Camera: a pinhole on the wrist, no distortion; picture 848 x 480 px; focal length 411.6 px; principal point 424.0 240.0 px. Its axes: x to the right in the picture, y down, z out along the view. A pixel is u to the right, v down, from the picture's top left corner.
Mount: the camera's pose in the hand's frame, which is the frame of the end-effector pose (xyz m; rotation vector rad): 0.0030 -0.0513 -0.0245 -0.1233 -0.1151 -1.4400
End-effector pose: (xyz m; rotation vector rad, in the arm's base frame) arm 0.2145 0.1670 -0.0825 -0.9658 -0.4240 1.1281
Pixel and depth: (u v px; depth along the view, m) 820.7 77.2 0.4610
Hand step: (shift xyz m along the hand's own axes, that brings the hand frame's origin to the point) -0.1235 -0.4389 0.5018
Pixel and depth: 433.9 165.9 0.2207
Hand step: -0.0367 -0.0276 0.1950
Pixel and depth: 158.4 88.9 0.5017
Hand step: -0.2231 0.3199 0.4244
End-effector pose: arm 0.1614 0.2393 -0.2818 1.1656 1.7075 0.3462
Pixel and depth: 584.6 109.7 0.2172
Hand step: -0.0554 -0.1096 0.2041
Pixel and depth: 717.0 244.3 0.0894
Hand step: 0.0116 -0.0998 0.0736
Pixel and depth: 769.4 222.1 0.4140
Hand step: 0.0274 -0.3304 0.4380
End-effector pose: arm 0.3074 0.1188 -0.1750 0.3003 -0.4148 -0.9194
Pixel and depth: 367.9 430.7 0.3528
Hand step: 0.1574 0.0707 0.3143
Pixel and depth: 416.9 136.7 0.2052
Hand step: -0.0495 -0.0228 0.1785
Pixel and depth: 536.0 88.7 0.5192
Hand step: -0.1707 -0.1340 0.5130
